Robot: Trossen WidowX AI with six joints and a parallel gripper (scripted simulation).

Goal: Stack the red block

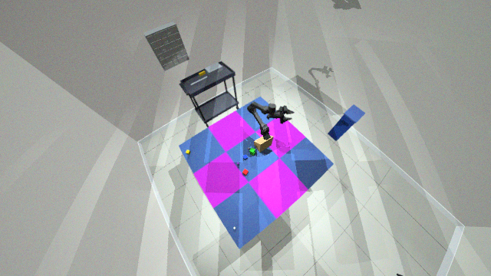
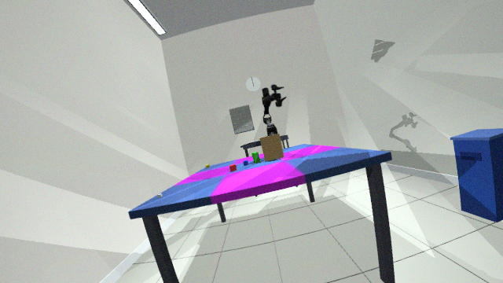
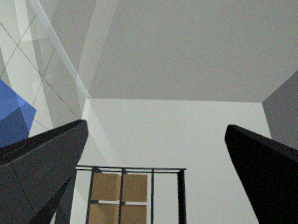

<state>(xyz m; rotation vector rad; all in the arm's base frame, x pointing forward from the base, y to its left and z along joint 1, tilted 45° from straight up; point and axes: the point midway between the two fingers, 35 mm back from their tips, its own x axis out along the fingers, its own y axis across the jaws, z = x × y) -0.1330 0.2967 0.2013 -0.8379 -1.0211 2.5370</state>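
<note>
The red block lies 55 cm ahead of my gripper tip, 5 cm to the left of it and 50 cm below it. From my gripper tip the other things lie so: blue block: 45 cm ahead, 9 cm to the right, 50 cm below; then yellow block: 98 cm ahead, 52 cm to the right, 50 cm below; then purple block: 56 cm ahead, 8 cm to the right, 51 cm below.
</note>
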